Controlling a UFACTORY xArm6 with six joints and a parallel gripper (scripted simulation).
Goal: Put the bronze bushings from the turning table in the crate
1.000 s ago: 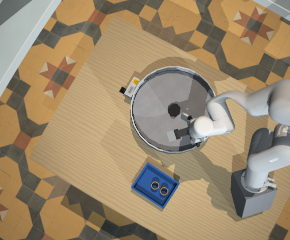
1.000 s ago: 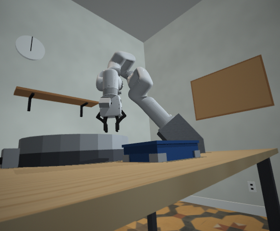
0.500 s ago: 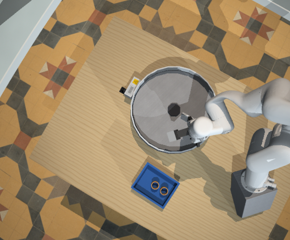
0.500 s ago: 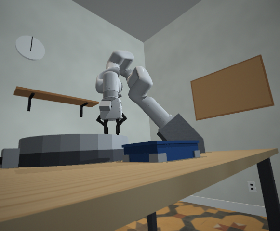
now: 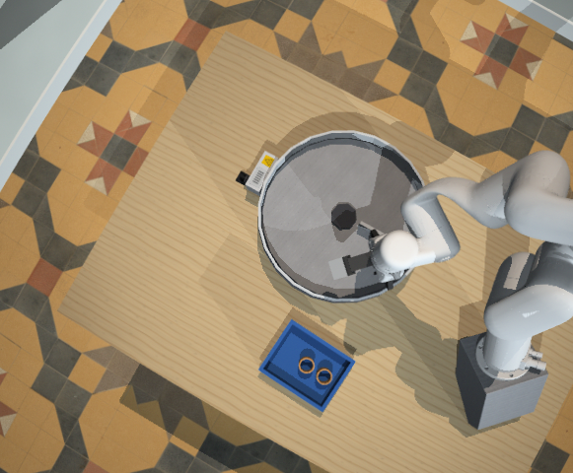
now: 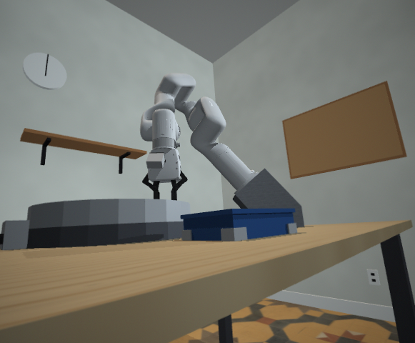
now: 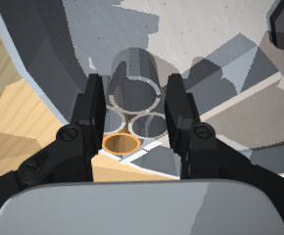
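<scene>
Now: the turning table 12 cm ahead of my hand, 9 cm to the right of it and 7 cm below it. Also, from my hand: blue crate 8 cm ahead, 29 cm to the left, 9 cm below.
</scene>
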